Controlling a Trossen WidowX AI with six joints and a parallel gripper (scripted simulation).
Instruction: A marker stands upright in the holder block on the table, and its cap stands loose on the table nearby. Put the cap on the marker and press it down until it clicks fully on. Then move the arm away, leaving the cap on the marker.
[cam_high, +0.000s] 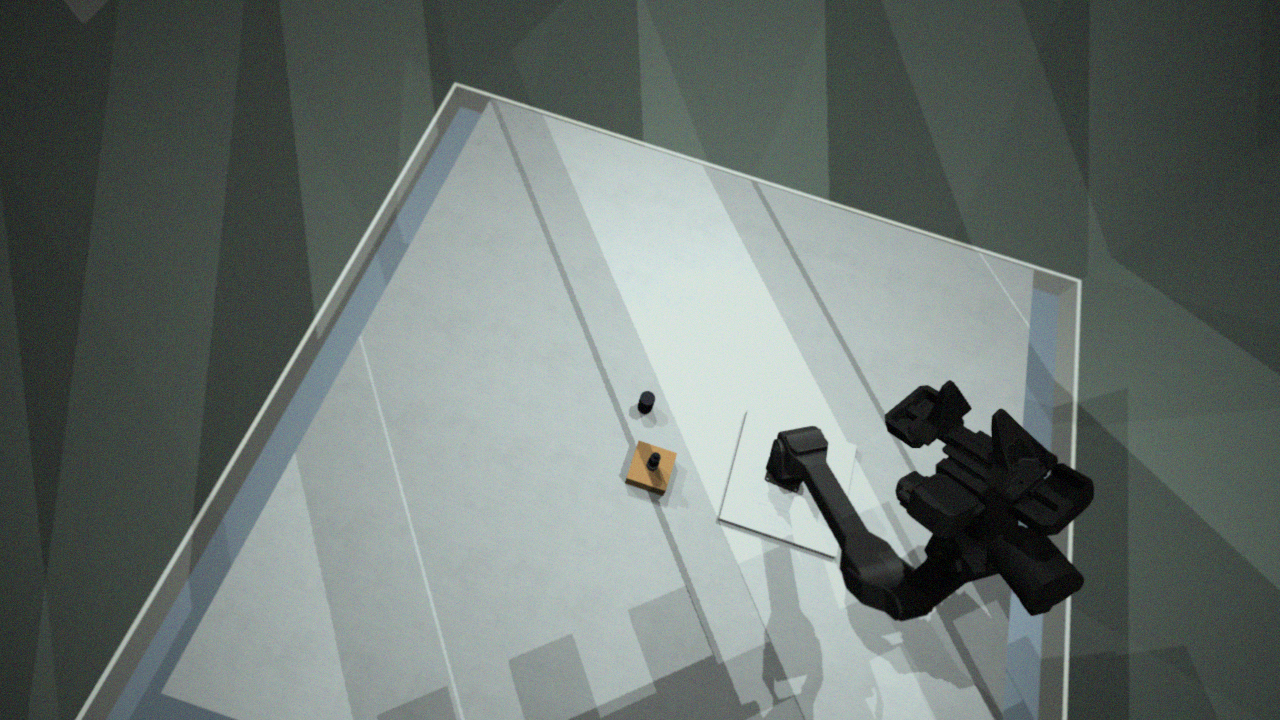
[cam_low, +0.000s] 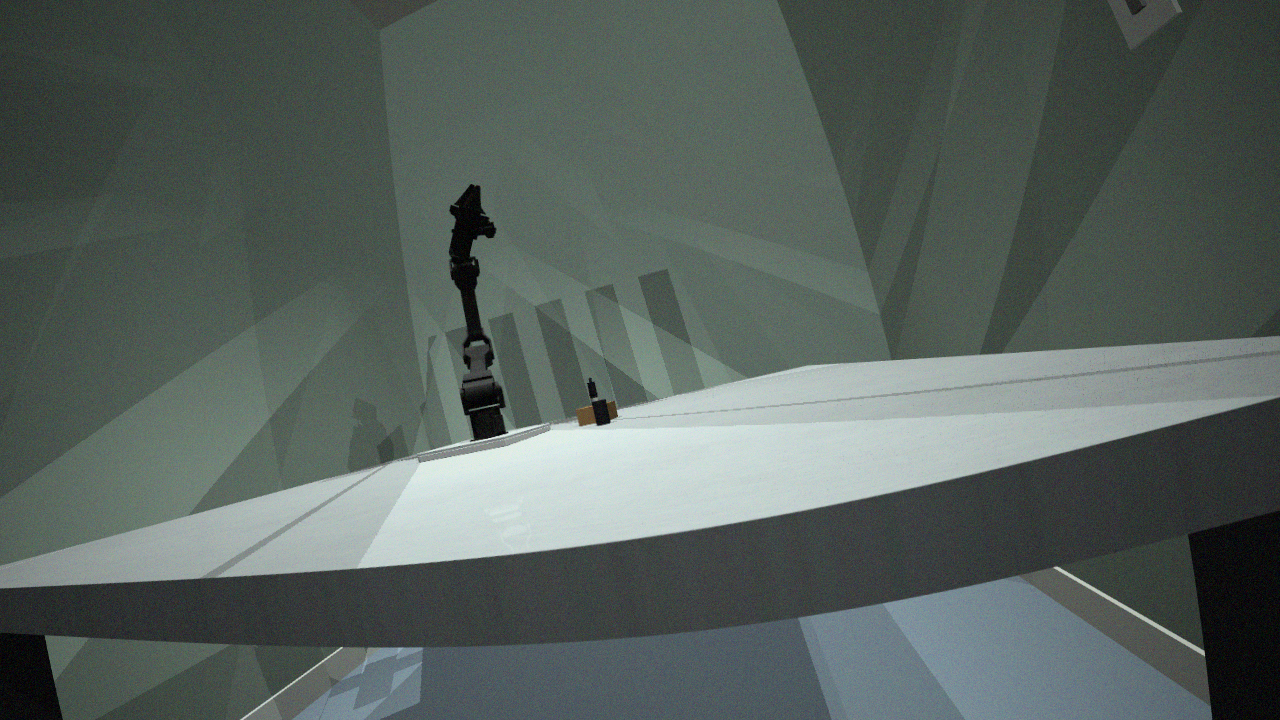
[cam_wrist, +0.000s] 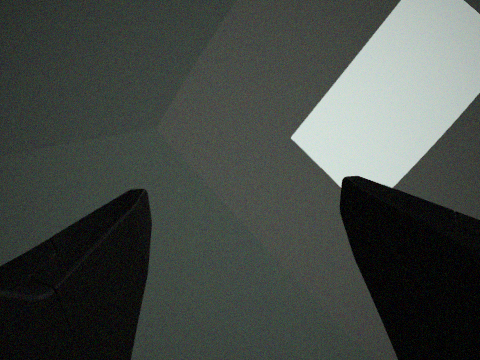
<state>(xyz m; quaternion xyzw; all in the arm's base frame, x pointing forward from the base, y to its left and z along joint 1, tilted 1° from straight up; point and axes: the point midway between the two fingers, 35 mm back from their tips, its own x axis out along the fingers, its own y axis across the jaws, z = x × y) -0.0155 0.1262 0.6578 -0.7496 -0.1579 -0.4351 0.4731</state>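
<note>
Now: the dark cap 680 mm below my gripper tip, 290 mm ahead of it and 150 mm to the right of it.
</note>
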